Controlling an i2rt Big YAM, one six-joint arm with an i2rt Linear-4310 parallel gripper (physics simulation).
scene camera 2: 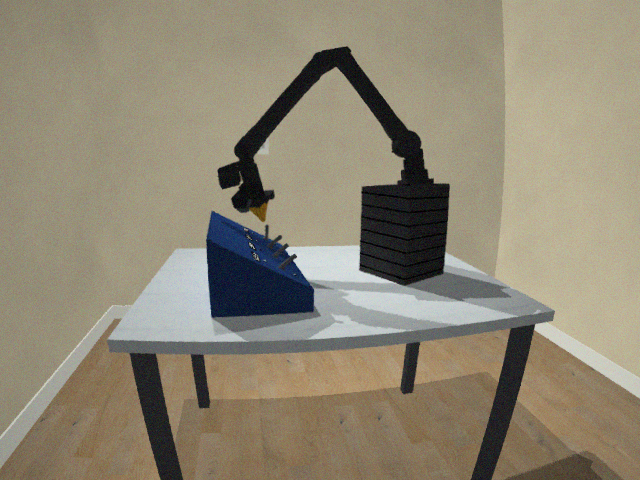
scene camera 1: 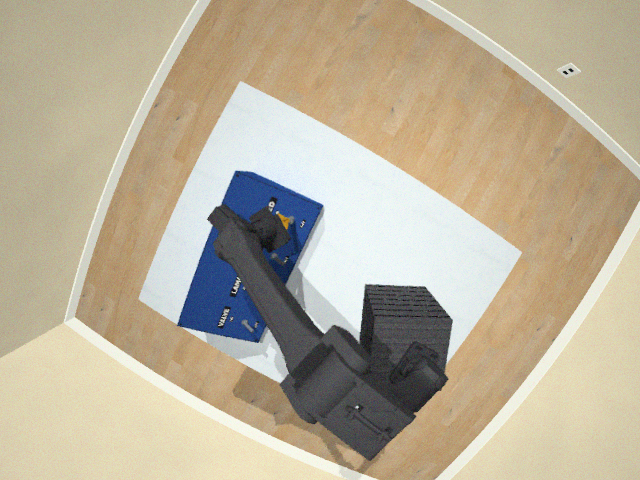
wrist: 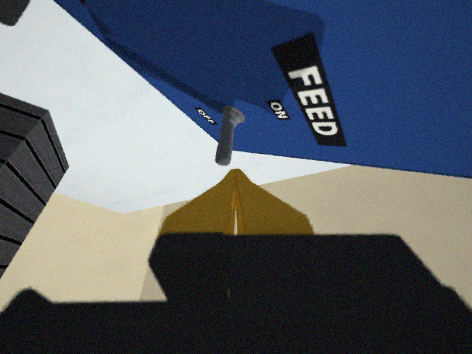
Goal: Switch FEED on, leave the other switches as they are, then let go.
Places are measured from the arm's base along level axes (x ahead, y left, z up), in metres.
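Where they show: gripper, fingertip midpoint: (scene camera 2: pixel 264 221) (scene camera 1: pixel 287 219) (wrist: pixel 235 176); arm's base, link origin: (scene camera 2: pixel 415 184) (scene camera 1: pixel 414 365).
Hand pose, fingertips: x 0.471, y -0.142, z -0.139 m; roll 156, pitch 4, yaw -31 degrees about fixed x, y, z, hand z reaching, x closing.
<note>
Each offset is from my fingertips to the top centre of the thing. "pt": to the spot under its first point.
The blue switch panel (scene camera 1: pixel 206 289) (scene camera 2: pixel 248 286) (wrist: pixel 400 90) stands on the table with a sloping top. The grey FEED lever @[dx -0.009, dy +0.004, dz -0.011 m] (scene camera 1: pixel 292 220) (scene camera 2: pixel 266 231) (wrist: pixel 226 139) stands nearly upright in the second scene view, leaning to the ON side of the slope. The other levers (scene camera 2: pixel 275 241) (scene camera 2: pixel 280 250) (scene camera 2: pixel 287 261) lean down the slope, to the OFF side. My gripper (scene camera 1: pixel 287 221) (scene camera 2: pixel 264 220) (wrist: pixel 235 176) is shut and empty. Its yellow tips are just above the FEED lever's free end, seemingly a little apart from it. The arm hides part of the panel in the first scene view.
The FEED label @[dx +0.060, dy +0.010, dz -0.022 m] (wrist: pixel 315 97) is above the ON mark @[pt dx +0.037, dy +0.008, dz -0.039 m] (wrist: pixel 278 110); the OFF mark @[pt dx -0.040, dy +0.002, dz -0.079 m] (wrist: pixel 205 116) is on the lever's other side. The LAMP @[pt dx +0.043, dy +0.256, dz -0.026 m] (scene camera 1: pixel 235 286) and VALVE @[pt dx +0.032, dy +0.369, dz -0.026 m] (scene camera 1: pixel 223 317) labels are farther along the panel. The dark ribbed arm pedestal (scene camera 1: pixel 408 315) (scene camera 2: pixel 403 232) stands on the white table (scene camera 2: pixel 330 343).
</note>
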